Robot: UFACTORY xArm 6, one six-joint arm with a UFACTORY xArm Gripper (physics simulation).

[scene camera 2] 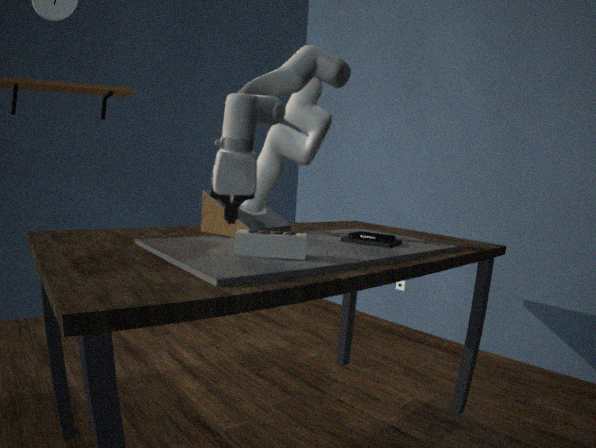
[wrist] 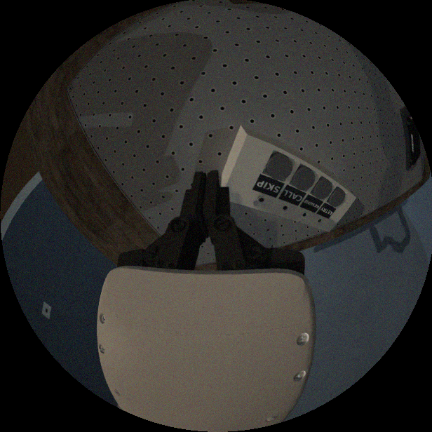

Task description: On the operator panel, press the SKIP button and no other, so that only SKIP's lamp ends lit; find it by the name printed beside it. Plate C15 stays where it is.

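Scene:
An operator panel [wrist: 245, 174] appears again as the panel [scene camera 2: 242, 231], and these are the same spot on it. Scene camera 2 and the wrist view show the gripper too: the gripper [scene camera 2: 230, 211] and the gripper [wrist: 207, 229] are the same spot.

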